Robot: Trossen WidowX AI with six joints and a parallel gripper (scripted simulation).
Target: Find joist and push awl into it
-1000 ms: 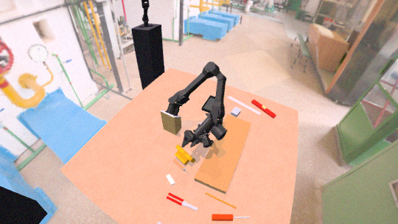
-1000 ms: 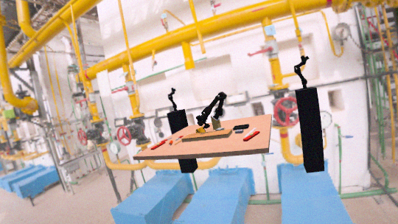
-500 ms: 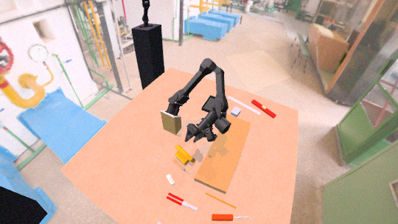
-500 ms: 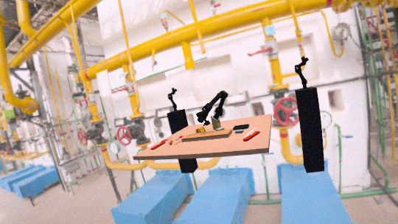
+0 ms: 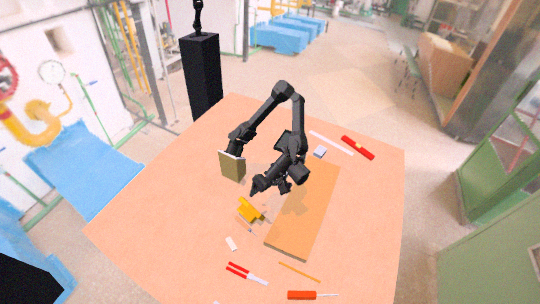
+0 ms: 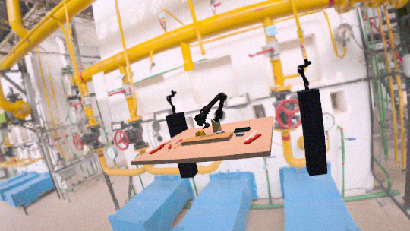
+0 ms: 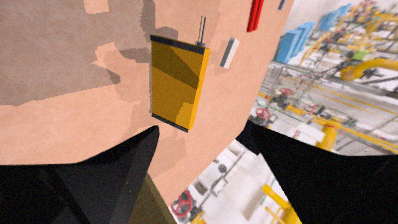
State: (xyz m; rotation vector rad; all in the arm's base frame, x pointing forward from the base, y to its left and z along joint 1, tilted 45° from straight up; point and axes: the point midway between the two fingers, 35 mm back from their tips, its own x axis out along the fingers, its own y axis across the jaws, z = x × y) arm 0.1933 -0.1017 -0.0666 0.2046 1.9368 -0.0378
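The yellow stud finder is 5 cm to the right of my gripper tip and 10 cm below it. The rest, counted from my gripper tip: white block (2 cm behind, 19 cm to the right, 11 cm below); then awl (1 cm ahead, 10 cm to the right, 11 cm below); then pencil (27 cm ahead, 19 cm to the right, 12 cm below).
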